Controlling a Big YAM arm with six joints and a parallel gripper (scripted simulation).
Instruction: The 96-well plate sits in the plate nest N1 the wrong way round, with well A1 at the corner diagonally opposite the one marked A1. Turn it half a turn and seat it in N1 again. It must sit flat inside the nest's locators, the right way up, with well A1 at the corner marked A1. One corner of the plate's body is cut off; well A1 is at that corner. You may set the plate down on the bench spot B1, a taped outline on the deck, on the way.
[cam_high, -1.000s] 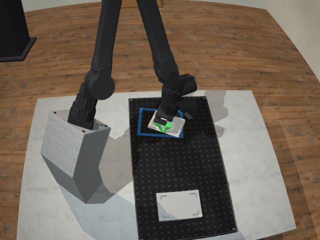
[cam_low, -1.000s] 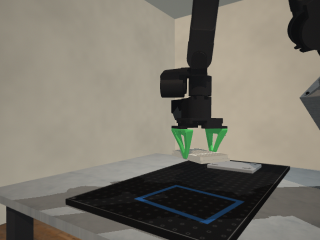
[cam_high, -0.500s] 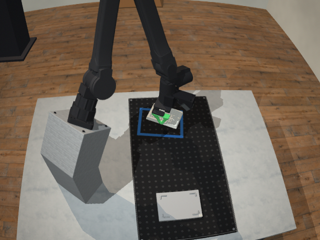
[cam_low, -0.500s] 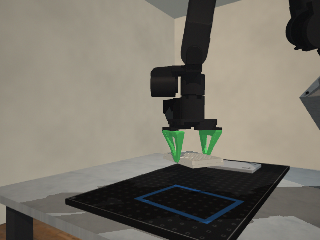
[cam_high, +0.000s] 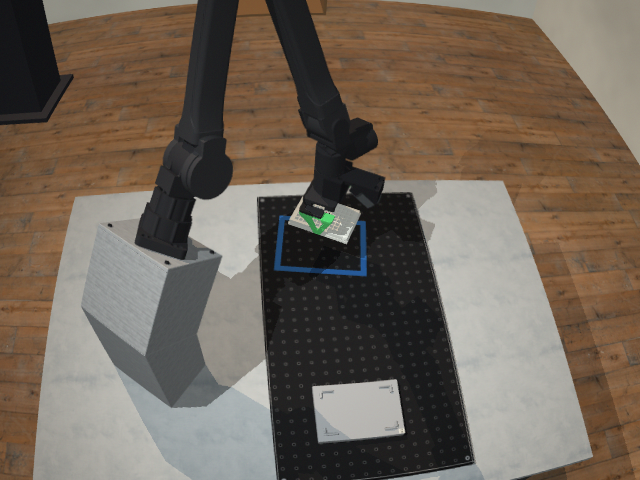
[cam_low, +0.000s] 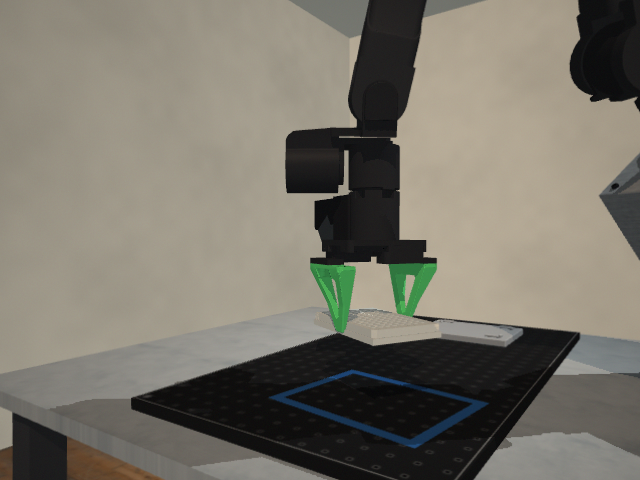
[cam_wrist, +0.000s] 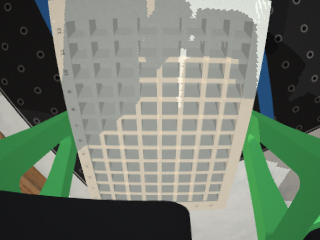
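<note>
Right now my hand is right at the white 96-well plate. Also, from my hand: grey plate nest N1 (40 cm to the right, 8 cm below, 7 cm ahead); then A1 mark (45 cm to the right, 15 cm ahead, 8 cm below).
</note>
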